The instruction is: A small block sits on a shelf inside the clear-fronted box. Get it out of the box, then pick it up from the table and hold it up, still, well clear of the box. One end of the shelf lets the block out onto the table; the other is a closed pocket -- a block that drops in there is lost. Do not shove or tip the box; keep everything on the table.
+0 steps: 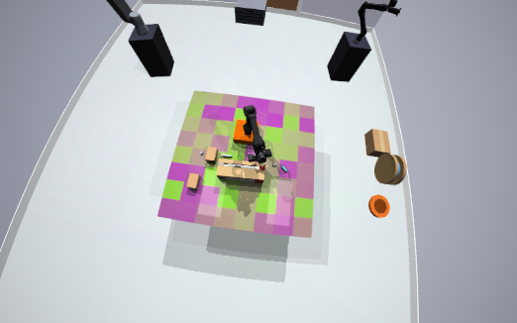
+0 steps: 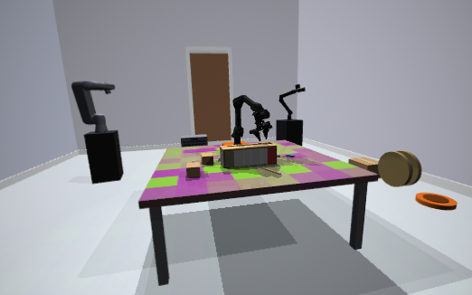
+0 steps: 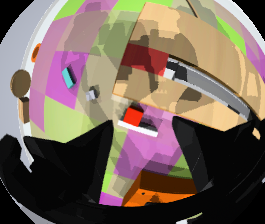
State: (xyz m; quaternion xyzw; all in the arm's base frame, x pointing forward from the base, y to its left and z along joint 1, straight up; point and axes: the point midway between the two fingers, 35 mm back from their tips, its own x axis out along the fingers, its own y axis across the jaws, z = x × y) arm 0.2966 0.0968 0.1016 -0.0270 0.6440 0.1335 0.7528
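My gripper tip is now 3 cm past the red piece, 2 cm to the right of it and 13 cm above it. The rest, counted from my gripper tip: long tan box: 3 cm ahead, 16 cm to the right, 8 cm below; cyan piece: 3 cm ahead, 22 cm to the left, 14 cm below; thin stick: 32 cm ahead, 11 cm to the right, 14 cm below.
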